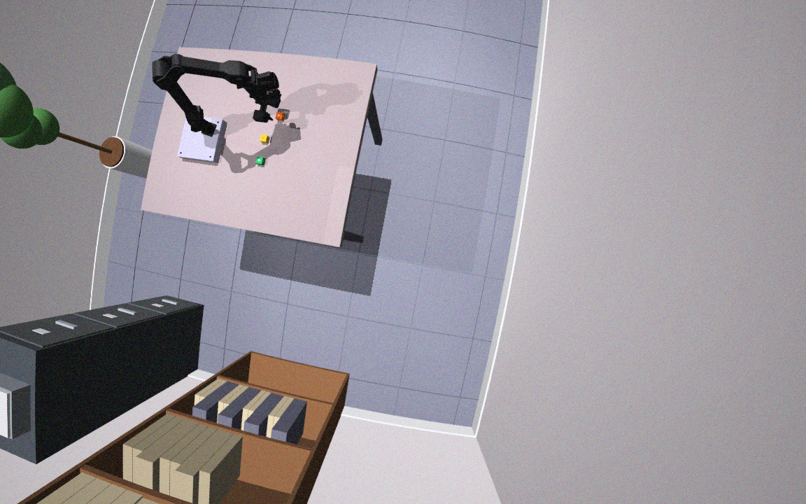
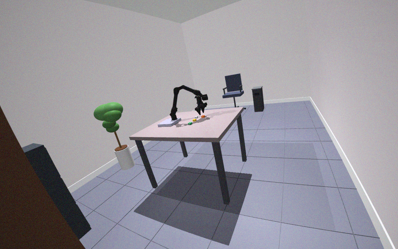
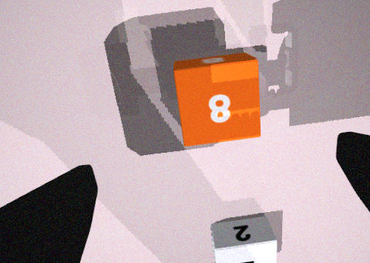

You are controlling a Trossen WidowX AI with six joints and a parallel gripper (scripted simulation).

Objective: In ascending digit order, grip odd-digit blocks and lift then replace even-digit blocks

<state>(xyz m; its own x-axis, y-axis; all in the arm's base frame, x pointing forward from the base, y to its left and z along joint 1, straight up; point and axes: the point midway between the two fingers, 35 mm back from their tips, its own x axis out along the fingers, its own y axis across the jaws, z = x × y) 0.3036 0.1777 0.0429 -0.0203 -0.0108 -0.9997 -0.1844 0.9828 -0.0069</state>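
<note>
The orange block is 1 cm ahead of my gripper tip and 3 cm below it. Round my gripper tip: green block (1 cm ahead, 24 cm to the right, 3 cm below); yellow block (2 cm behind, 13 cm to the right, 3 cm below); white block (7 cm behind, 3 cm to the right, 3 cm below).
</note>
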